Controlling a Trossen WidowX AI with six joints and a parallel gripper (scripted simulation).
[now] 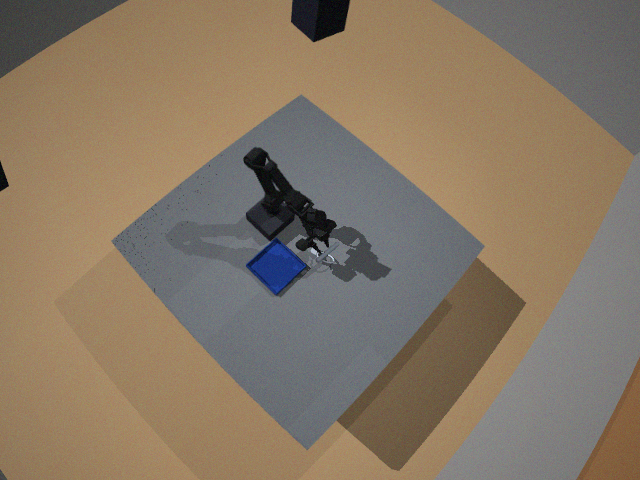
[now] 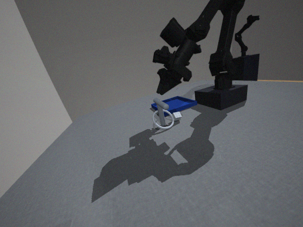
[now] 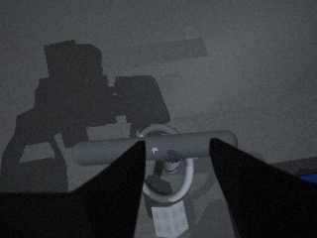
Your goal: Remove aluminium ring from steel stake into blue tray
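Now: gripper tip 10 cm above the aluminium ring and 1 cm to the right of it. From my gripper tip the other things lie so: blue tray: 18 cm to the right, 12 cm below, 9 cm behind.
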